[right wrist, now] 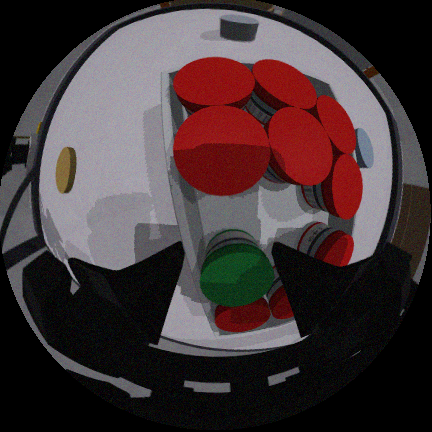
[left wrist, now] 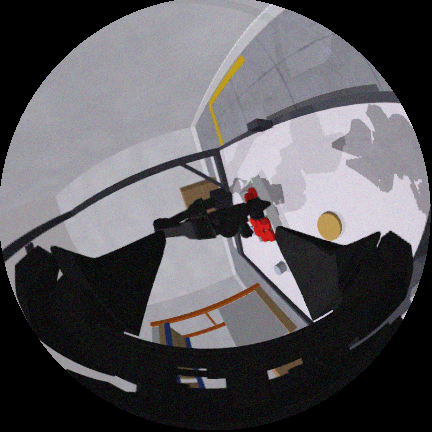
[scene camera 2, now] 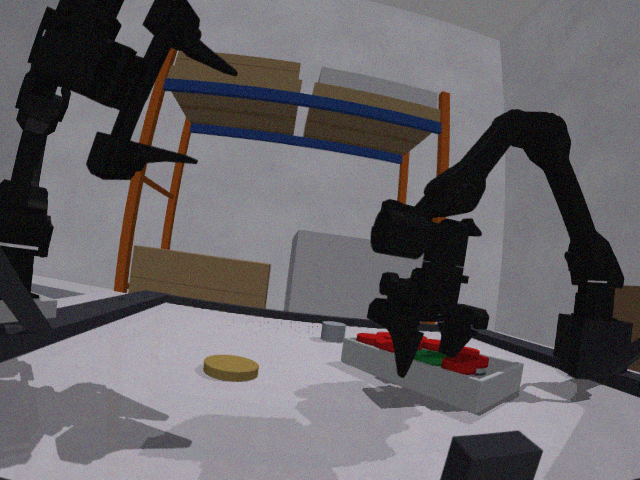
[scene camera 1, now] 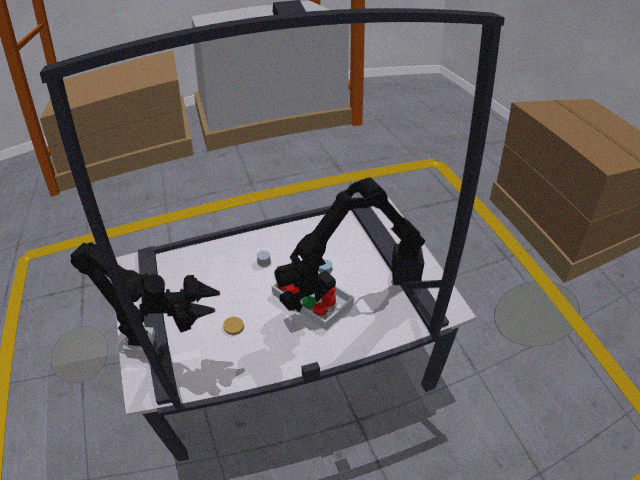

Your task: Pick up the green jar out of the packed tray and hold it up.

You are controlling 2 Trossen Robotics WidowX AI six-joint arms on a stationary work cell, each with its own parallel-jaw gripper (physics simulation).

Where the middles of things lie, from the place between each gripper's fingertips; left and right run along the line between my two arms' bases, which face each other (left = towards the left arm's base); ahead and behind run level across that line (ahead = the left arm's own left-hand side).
Labels:
Now: left hand 27 cm above the yellow disc point(scene camera 2: 224, 367), 13 cm short of it and 4 cm to the left of it. From my left hand the other things lie so: green jar point(right wrist: 235, 271) 30 cm to the right, 25 cm below, 11 cm ahead; grey tray point(right wrist: 269, 211) 33 cm to the right, 29 cm below, 15 cm ahead.
Now: the green jar 10 mm to the right of my right hand, 10 mm behind it and 10 mm above it. Round my right hand: grey tray (40 mm ahead, 30 mm to the right, 30 mm below); yellow disc (260 mm to the left, 10 mm below, 10 mm ahead).

